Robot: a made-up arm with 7 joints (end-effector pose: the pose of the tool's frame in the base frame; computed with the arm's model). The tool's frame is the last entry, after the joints.
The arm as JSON. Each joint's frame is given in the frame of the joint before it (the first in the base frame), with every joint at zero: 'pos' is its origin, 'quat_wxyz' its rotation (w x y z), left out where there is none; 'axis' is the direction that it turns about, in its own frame. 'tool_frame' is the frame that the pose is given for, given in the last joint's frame.
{
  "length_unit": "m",
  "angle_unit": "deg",
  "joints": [
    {
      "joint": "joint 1",
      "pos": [
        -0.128,
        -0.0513,
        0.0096
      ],
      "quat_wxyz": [
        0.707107,
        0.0,
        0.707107,
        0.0
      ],
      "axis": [
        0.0,
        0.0,
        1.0
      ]
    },
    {
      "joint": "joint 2",
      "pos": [
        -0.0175,
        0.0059,
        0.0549
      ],
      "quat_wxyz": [
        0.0,
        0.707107,
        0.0,
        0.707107
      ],
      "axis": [
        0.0,
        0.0,
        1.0
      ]
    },
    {
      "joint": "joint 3",
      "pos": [
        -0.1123,
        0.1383,
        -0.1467
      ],
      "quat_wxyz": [
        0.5,
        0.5,
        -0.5,
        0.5
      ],
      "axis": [
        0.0,
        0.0,
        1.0
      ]
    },
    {
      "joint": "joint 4",
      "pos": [
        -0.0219,
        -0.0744,
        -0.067
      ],
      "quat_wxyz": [
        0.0,
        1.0,
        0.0,
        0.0
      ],
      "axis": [
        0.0,
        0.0,
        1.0
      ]
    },
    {
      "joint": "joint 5",
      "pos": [
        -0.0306,
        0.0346,
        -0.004
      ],
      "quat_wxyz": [
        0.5,
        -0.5,
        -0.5,
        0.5
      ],
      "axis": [
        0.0,
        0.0,
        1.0
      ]
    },
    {
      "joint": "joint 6",
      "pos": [
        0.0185,
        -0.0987,
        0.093
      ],
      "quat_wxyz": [
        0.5,
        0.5,
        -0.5,
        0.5
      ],
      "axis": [
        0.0,
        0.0,
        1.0
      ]
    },
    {
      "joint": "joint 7",
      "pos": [
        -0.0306,
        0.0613,
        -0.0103
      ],
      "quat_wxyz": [
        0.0,
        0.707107,
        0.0,
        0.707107
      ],
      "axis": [
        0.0,
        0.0,
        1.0
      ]
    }
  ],
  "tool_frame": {
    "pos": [
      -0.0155,
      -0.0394,
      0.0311
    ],
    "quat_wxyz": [
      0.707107,
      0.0,
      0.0,
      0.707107
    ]
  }
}
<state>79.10 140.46 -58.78 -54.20 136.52 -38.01 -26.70</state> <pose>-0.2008 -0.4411 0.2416 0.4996 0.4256 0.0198 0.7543</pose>
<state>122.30 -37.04 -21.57 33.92 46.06 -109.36 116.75</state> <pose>-0.0013 -0.2784 -0.4550 0.1042 -0.4358 0.8892 0.0923</pose>
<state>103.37 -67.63 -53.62 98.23 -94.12 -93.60 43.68</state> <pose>0.0806 -0.0118 -0.1828 -0.4232 0.6826 -0.2888 0.5211</pose>
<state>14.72 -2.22 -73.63 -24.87 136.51 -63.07 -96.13</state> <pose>-0.2541 -0.3131 0.3546 -0.4525 -0.5585 0.0152 0.6950</pose>
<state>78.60 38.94 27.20 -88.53 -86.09 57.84 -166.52</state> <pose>-0.1414 -0.2470 -0.1712 -0.5914 0.0375 -0.7645 0.2537</pose>
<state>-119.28 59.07 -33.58 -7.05 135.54 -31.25 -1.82</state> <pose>-0.2536 0.3699 -0.1394 -0.8302 0.5528 0.0597 0.0400</pose>
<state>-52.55 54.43 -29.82 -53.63 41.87 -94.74 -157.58</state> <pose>-0.2217 0.0578 0.3716 0.7451 -0.0632 0.6322 0.2026</pose>
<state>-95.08 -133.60 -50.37 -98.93 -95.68 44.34 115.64</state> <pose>0.1022 0.3022 -0.0832 0.3898 -0.5812 -0.6124 0.3679</pose>
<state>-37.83 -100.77 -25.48 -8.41 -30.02 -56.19 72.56</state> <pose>0.2434 0.1091 0.3775 -0.0172 0.6229 0.7342 0.2694</pose>
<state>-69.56 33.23 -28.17 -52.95 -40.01 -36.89 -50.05</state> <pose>-0.1989 0.2505 0.2982 -0.2436 -0.0552 -0.9239 0.2898</pose>
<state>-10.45 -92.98 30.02 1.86 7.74 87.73 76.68</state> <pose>0.2458 0.0362 0.1446 0.1225 -0.4017 0.9060 0.0537</pose>
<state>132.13 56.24 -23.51 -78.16 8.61 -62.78 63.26</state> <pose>-0.2658 -0.0920 -0.4074 -0.7658 -0.0787 -0.4398 0.4626</pose>
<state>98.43 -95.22 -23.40 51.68 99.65 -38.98 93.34</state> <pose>0.1601 -0.4452 -0.1985 -0.7652 -0.5771 0.2200 0.1821</pose>
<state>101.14 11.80 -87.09 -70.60 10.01 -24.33 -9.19</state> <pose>-0.3251 -0.3908 -0.2884 0.7480 0.1214 -0.0108 0.6524</pose>
